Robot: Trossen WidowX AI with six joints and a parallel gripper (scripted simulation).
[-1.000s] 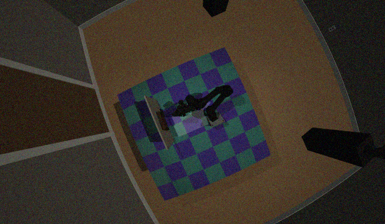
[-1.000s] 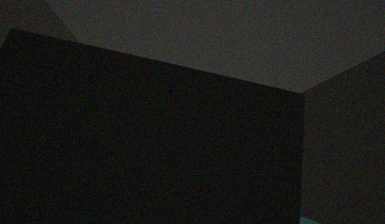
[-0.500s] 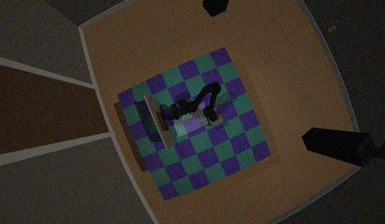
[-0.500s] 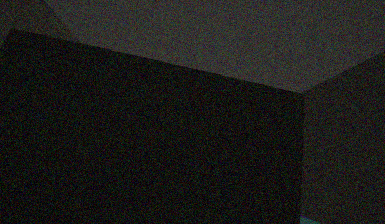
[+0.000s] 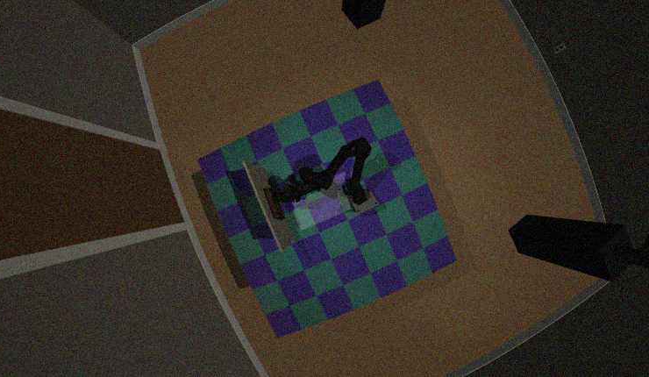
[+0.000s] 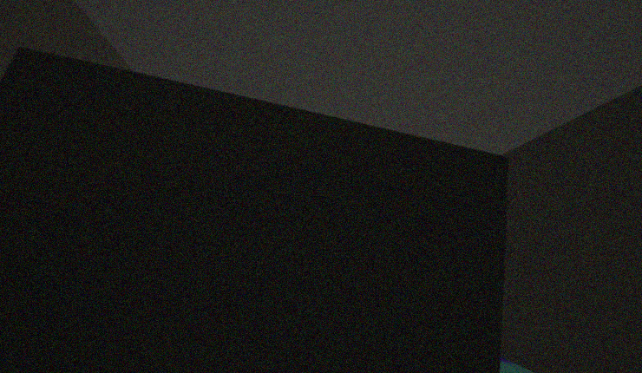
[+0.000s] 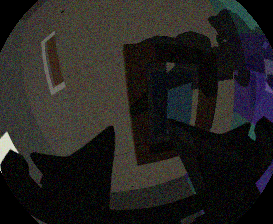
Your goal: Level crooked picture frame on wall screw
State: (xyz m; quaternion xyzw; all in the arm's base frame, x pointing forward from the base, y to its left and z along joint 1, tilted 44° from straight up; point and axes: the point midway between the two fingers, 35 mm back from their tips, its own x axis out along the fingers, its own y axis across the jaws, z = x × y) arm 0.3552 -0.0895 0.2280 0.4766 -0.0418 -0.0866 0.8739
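Now: the dark picture frame 5 cm below my gripper tip and 4 cm ahead of it. From my gripper tip the other things lie so: pale wall panel 7 cm below, 5 cm ahead, 1 cm to the right.
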